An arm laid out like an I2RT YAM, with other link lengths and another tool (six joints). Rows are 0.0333 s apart.
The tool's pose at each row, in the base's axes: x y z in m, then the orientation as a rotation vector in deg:
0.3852 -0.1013 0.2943 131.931 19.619 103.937
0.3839 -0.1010 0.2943 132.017 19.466 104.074
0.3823 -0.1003 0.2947 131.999 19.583 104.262
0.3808 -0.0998 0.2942 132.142 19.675 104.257
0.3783 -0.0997 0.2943 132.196 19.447 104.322
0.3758 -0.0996 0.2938 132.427 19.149 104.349
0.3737 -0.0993 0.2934 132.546 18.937 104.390
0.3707 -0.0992 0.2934 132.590 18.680 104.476
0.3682 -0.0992 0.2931 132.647 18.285 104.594
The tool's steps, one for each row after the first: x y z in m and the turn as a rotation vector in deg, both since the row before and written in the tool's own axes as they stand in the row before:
-0.0002 -0.0004 -0.0013 0.029 0.041 0.172
0.0002 -0.0007 -0.0017 0.117 0.126 0.016
-0.0007 -0.0007 -0.0013 0.134 -0.043 0.031
-0.0004 -0.0002 -0.0025 -0.055 0.004 0.160
-0.0010 -0.0004 -0.0023 0.009 -0.082 0.269
-0.0008 -0.0005 -0.0019 -0.014 -0.030 0.177
-0.0006 -0.0003 -0.0029 -0.066 0.018 0.177
-0.0008 -0.0002 -0.0024 -0.113 0.022 0.260

